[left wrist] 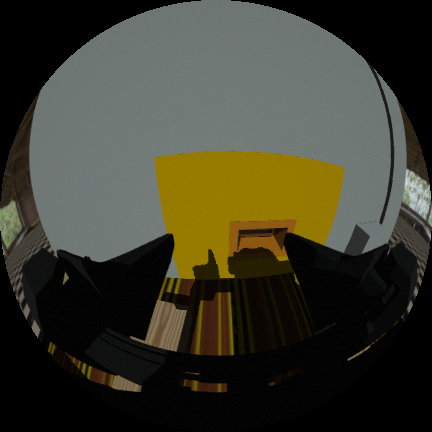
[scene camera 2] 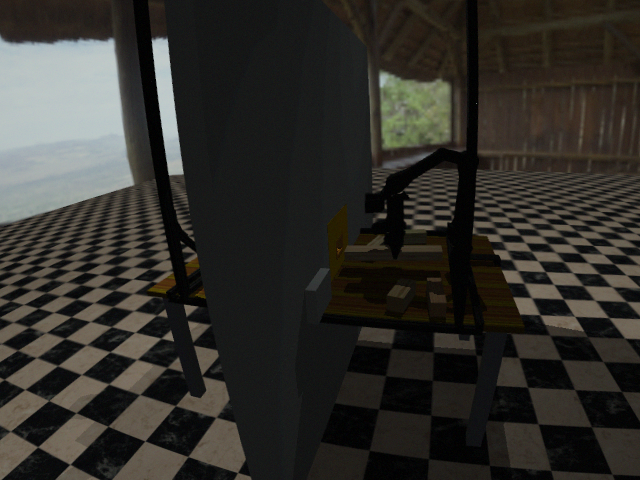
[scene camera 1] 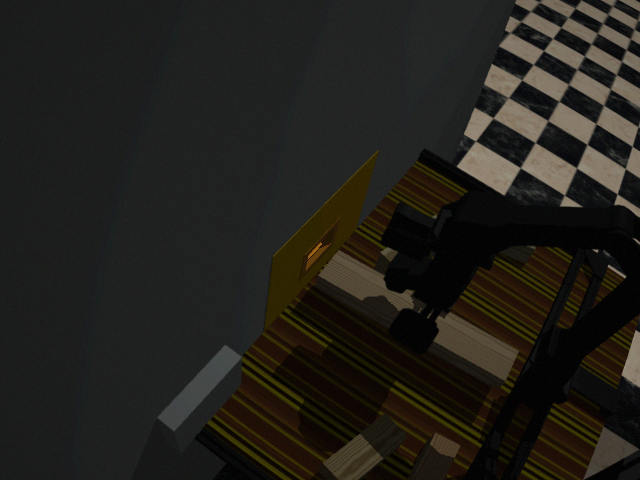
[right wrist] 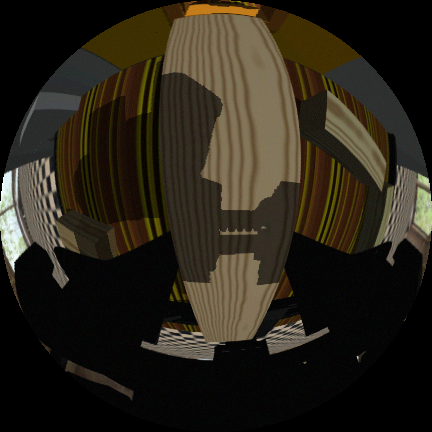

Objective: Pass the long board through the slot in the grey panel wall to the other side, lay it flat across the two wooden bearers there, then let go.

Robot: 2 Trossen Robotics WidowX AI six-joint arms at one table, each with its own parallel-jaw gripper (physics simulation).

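Frame: origin at the left arm's base, x left, y back, z up, level; millimetres.
Seen in the pictures: left gripper, fingertip midpoint: [left wrist: 230, 239]; right gripper, fingertip midpoint: [scene camera 2: 396, 255] [right wrist: 230, 232]; right arm's base, origin of the base link: [scene camera 1: 535, 392].
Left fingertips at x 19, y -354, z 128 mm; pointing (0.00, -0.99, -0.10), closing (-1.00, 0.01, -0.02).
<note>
Pixels of each thing's middle, then the offset from my left fingertips to it. "*": a spot on its surface instead.
- long board, body centre: [right wrist: 231, 226] [scene camera 1: 418, 319] [scene camera 2: 393, 253] dz -81, dx -54, dy -322 mm
- pale wooden piece, body centre: [left wrist: 147, 379] dz -128, dx +92, dy +119 mm
- grey block, surface spot: [scene camera 1: 201, 390] * dz -47, dx -364, dy -148 mm
The long board [scene camera 1: 475, 343] [scene camera 2: 423, 252] [right wrist: 255, 125] is held roughly level a little above the striped table. Its far end is close to the orange-framed slot in the yellow plate [scene camera 1: 289, 273] [scene camera 2: 338, 222] [left wrist: 210, 190] on the grey panel wall [scene camera 1: 180, 155] [scene camera 2: 248, 155] [left wrist: 200, 75]. No board shows through the slot in the left wrist view. My right gripper [scene camera 1: 410, 304] [scene camera 2: 395, 253] [right wrist: 230, 232] is shut on the board around its middle. My left gripper [left wrist: 230, 239] is open and empty, facing the wall's other side. A pale wooden piece [left wrist: 167, 320], perhaps a bearer, lies there, partly hidden.
On the right gripper's side, two short wooden blocks [scene camera 1: 364, 449] [scene camera 1: 436, 457] lie near the picture's bottom. Another block [right wrist: 355, 130] lies on the board's other side. A grey block [scene camera 1: 201, 390] [scene camera 2: 317, 291] juts from the wall near the table's edge. Shadows darken much of the table.
</note>
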